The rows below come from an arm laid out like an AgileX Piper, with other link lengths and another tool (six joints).
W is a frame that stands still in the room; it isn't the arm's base.
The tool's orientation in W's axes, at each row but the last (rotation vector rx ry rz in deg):
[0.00 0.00 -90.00]
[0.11 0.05 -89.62]
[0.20 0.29 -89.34]
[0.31 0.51 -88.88]
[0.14 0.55 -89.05]
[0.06 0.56 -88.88]
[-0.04 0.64 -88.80]
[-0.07 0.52 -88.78]
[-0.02 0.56 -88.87]
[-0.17 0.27 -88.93]
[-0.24 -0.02 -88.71]
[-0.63 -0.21 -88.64]
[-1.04 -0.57 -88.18]
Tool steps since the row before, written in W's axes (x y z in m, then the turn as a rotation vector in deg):
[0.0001 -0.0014 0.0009 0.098 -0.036 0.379]
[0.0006 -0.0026 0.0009 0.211 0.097 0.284]
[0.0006 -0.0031 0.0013 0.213 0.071 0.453]
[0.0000 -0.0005 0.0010 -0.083 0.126 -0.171]
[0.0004 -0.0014 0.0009 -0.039 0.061 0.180]
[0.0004 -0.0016 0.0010 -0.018 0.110 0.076]
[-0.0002 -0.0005 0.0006 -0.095 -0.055 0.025]
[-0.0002 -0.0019 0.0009 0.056 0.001 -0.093]
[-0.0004 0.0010 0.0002 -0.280 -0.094 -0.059]
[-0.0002 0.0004 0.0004 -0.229 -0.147 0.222]
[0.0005 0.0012 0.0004 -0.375 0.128 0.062]
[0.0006 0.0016 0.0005 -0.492 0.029 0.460]
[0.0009 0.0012 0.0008 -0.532 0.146 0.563]
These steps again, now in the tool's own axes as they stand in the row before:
[0.0014 0.0001 0.0009 0.036 0.098 0.379]
[0.0026 0.0006 0.0009 -0.096 0.212 0.284]
[0.0031 0.0006 0.0013 -0.071 0.213 0.453]
[0.0005 0.0000 0.0010 -0.126 -0.080 -0.172]
[0.0014 0.0004 0.0009 -0.063 -0.039 0.179]
[0.0016 0.0004 0.0010 -0.111 -0.016 0.075]
[0.0005 -0.0002 0.0006 0.053 -0.096 0.025]
[0.0019 -0.0002 0.0009 0.001 0.057 -0.093]
[-0.0010 -0.0004 0.0002 0.089 -0.281 -0.060]
[-0.0004 -0.0002 0.0004 0.142 -0.233 0.221]
[-0.0012 0.0005 0.0004 -0.136 -0.372 0.061]
[-0.0016 0.0006 0.0005 -0.036 -0.493 0.458]
[-0.0012 0.0009 0.0008 -0.153 -0.530 0.563]

